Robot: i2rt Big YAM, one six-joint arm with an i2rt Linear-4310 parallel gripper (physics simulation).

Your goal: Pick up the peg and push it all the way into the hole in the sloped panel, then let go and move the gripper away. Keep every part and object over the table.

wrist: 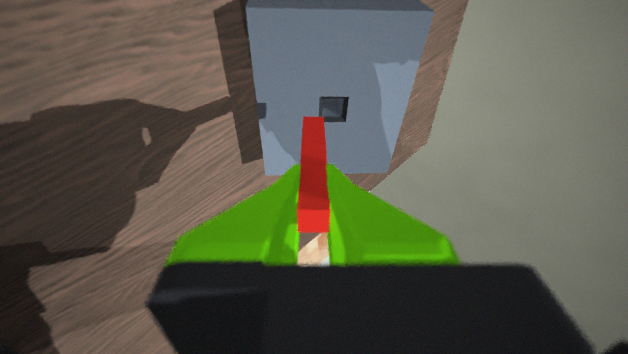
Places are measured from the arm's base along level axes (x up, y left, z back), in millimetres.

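Pixels of known places: gripper, fingertip midpoint: (313, 175).
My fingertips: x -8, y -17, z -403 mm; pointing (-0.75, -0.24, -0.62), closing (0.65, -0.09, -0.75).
Note:
Behind a point stands the place of what it marks.
A red square peg (313, 160) @(y -11, x -11, z -406 mm) is held between the green fingertips of my gripper (313, 175) @(y -18, x -8, z -403 mm), which is shut on it. The peg's far end points up the view at the blue-grey sloped panel (305, 55) @(y -4, x -78, z -459 mm). A square hole (333, 109) @(y -54, x -75, z -477 mm) is in the panel's lower middle. In the view, the peg's far end lies just left of and slightly below the hole, overlapping the panel face. The peg is outside the hole. How far its tip stands from the panel's face, I cannot tell.
The panel stands on a brown wood-grain table (170, 60) @(y 1, x -133, z -393 mm). The table's edge runs down close to the panel's right side, with grey floor (525, 125) beyond it. Dark shadows lie on the table at the left and across the panel.

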